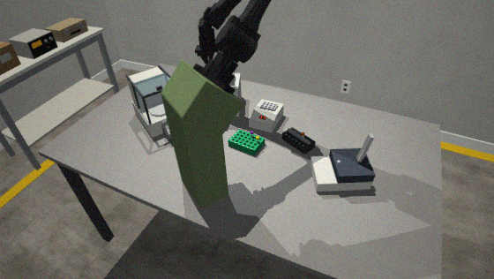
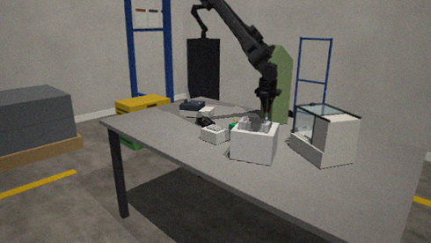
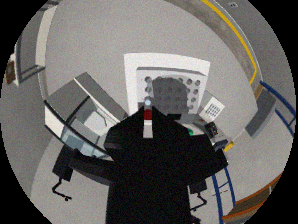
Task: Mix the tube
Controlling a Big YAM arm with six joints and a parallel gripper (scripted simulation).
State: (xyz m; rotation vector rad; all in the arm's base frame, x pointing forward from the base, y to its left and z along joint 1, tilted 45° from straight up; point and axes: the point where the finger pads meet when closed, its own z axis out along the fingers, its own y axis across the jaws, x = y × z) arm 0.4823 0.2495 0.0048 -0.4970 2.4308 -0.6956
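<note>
My gripper is now 2 cm above the tube B. From my hand the other things lie so: green start key 16 cm behind, 14 cm below, 8 cm to the right; dry block DB 29 cm to the right, 18 cm below, 7 cm behind; grey shaking block 6 cm below, 4 cm to the right, 2 cm ahead.
</note>
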